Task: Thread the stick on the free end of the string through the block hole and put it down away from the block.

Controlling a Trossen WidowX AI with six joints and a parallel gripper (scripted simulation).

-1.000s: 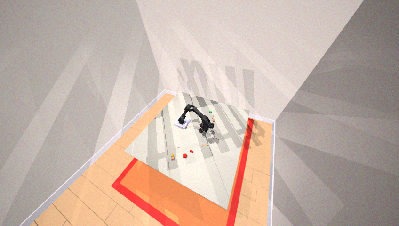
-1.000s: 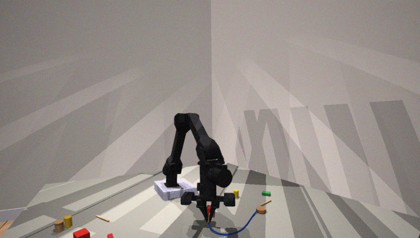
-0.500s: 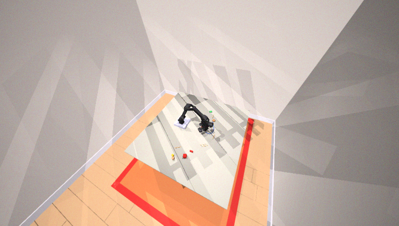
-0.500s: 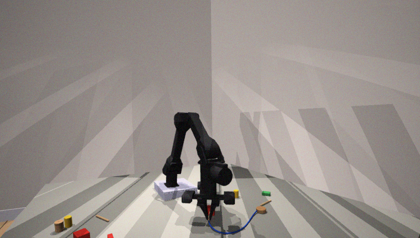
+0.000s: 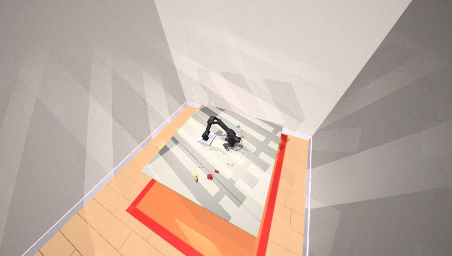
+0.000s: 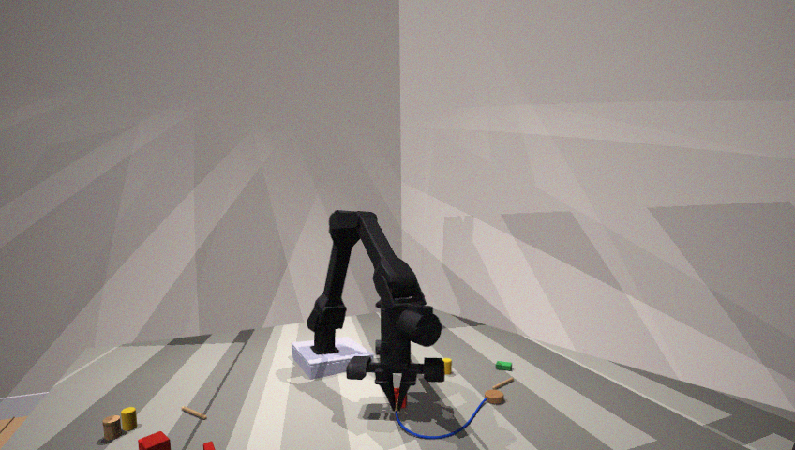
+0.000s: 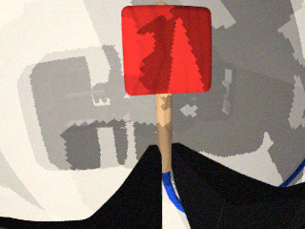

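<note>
Right now the red block is 4 cm behind my gripper tip and 3 cm to the left of it. Also, from my gripper tip: yellow cylinder 12 cm behind, 21 cm to the left; round wooden button 5 cm ahead, 21 cm to the left, 1 cm below; green block 6 cm behind, 36 cm to the left, 1 cm below.
</note>
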